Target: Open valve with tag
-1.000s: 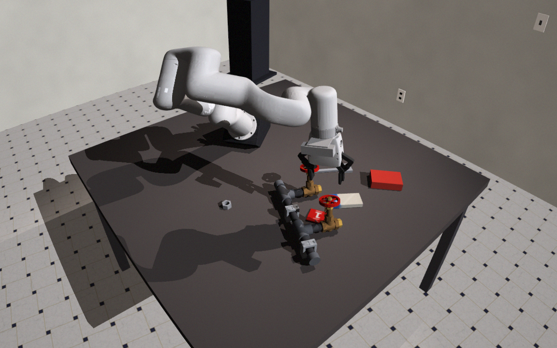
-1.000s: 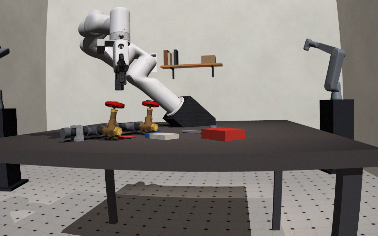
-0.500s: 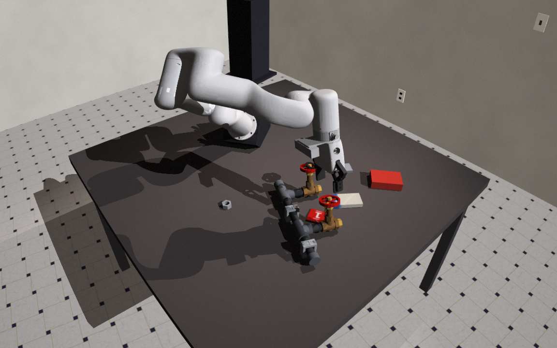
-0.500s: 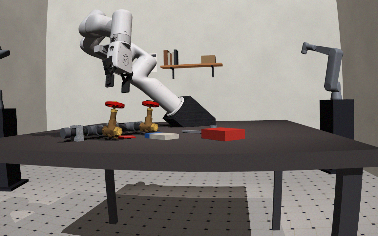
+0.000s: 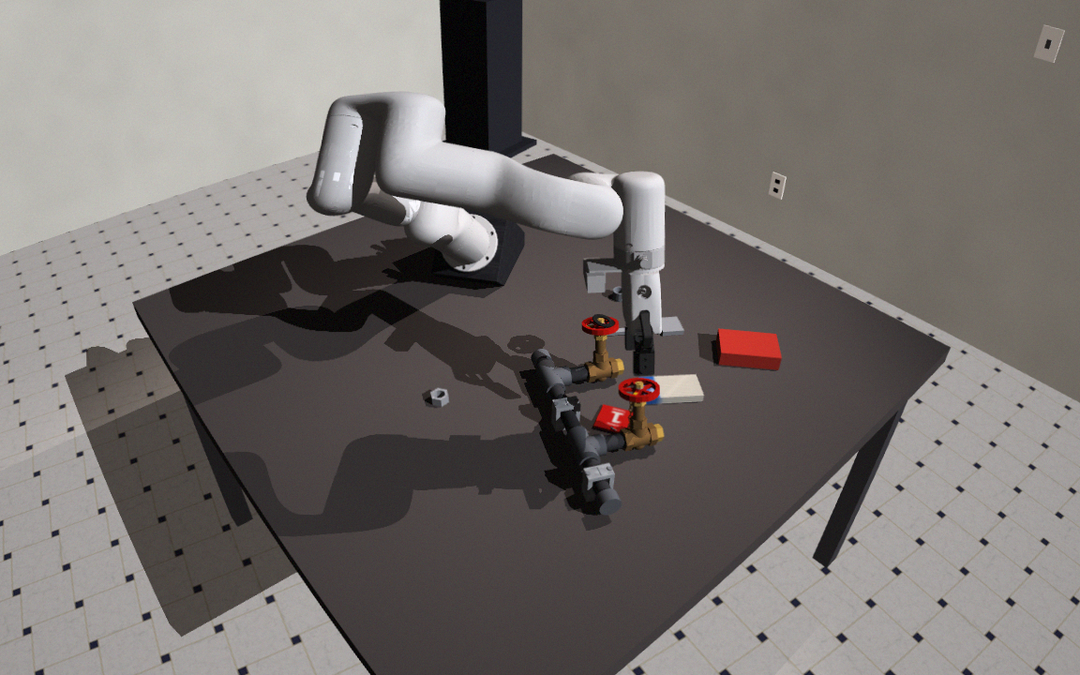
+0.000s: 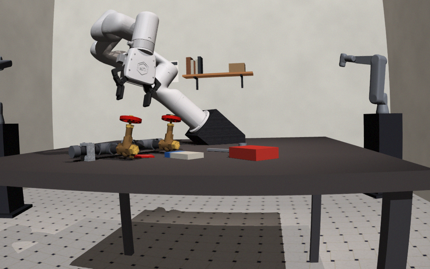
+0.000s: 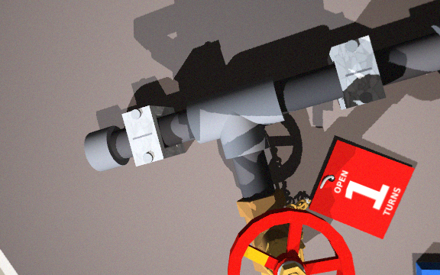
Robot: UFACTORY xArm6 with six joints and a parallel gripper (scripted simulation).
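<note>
The red tag is 40 mm behind my hand, 10 mm to the left of it and 170 mm below it. Round my hand: grey nut 320 mm behind, 120 mm to the right, 170 mm below; cable-tie box 10 mm ahead, 150 mm to the left, 170 mm below; grey flat tool 110 mm behind, 300 mm to the left, 170 mm below.
</note>
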